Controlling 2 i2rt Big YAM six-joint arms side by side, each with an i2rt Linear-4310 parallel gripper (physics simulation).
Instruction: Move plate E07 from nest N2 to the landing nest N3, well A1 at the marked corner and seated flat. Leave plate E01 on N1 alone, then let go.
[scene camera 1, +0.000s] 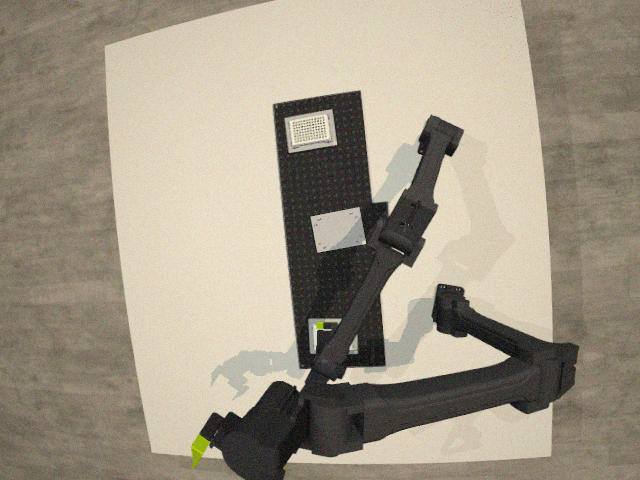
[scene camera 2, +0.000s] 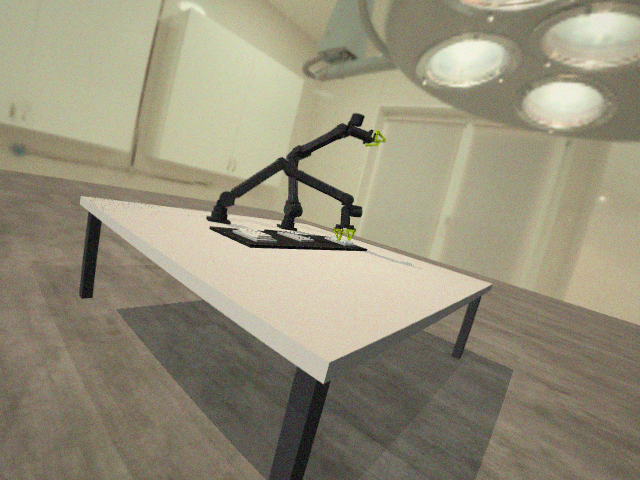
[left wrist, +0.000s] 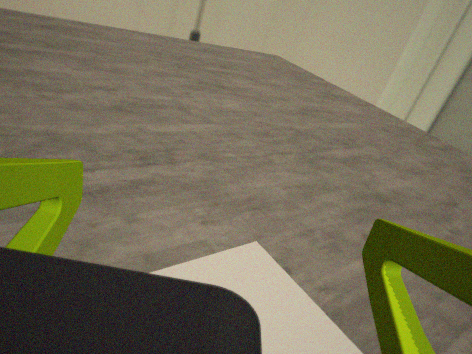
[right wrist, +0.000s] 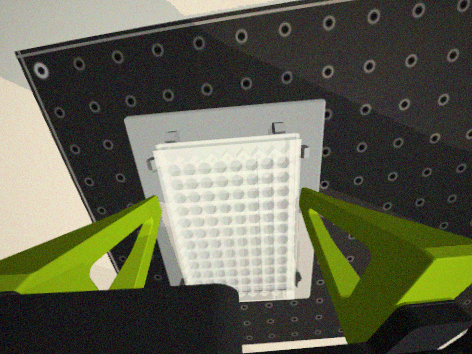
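A white well plate (right wrist: 230, 215) sits on a grey nest (right wrist: 225, 120) (scene camera 1: 311, 345) at the lower end of the board. My right gripper (right wrist: 230, 199) (scene camera 1: 325, 334) (scene camera 2: 344, 235) is open, its fingertips at the two long sides of this plate, with small gaps or light contact that I cannot tell apart. Another white plate (scene camera 1: 310, 129) (scene camera 2: 253, 235) sits on the nest (scene camera 1: 333, 138) at the board's upper end. The middle nest (scene camera 1: 336, 229) is bare. Plate and nest names cannot be read, and the well A1 mark is hidden. My left gripper (left wrist: 229, 208) (scene camera 2: 376, 138) is open and empty, high up.
The black perforated board (scene camera 1: 325, 180) (right wrist: 400, 145) lies on the pale table (scene camera 1: 206, 206) (scene camera 2: 310, 304). The right forearm (scene camera 1: 361, 304) crosses over the board's lower part. The left arm (scene camera 1: 439, 403) reaches across below the board, its gripper near the table's lower edge in scene camera 1.
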